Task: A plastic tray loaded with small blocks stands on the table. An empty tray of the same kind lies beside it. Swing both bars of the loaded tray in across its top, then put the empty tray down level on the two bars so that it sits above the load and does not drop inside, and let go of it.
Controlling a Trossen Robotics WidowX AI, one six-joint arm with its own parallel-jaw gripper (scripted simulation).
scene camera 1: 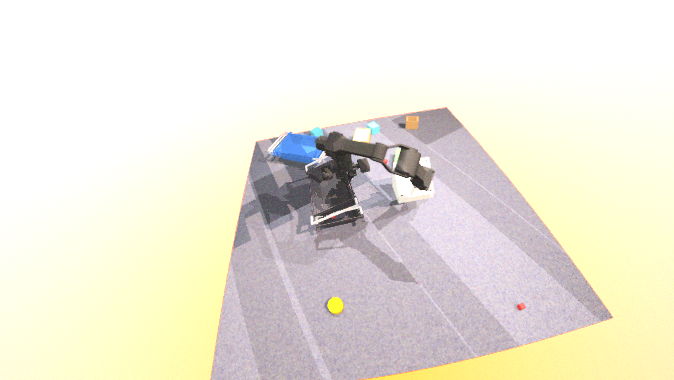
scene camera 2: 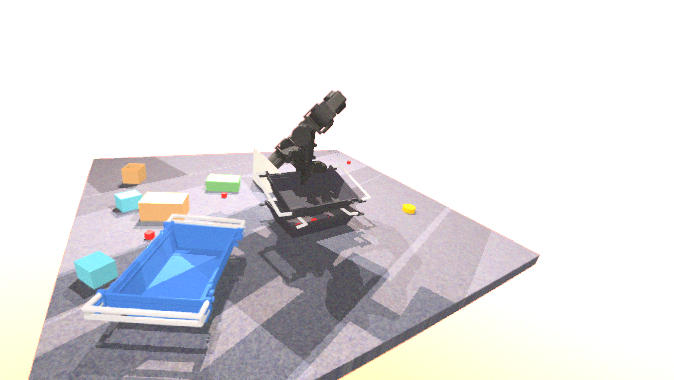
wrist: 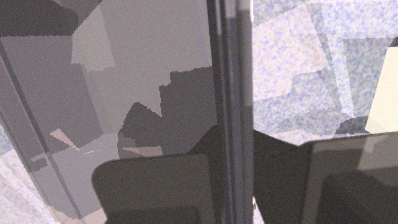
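You can see my gripper in scene camera 1 [347, 183], and it's there in the wrist view and in scene camera 2 as well. For my gripper, [wrist: 346, 172] and [scene camera 2: 294, 163] are the same spot. There's a dark tray too, visible in the wrist view [88, 88], in scene camera 1 and in scene camera 2. On that tray, [scene camera 2: 323, 192] and [scene camera 1: 341, 200] are the same spot.
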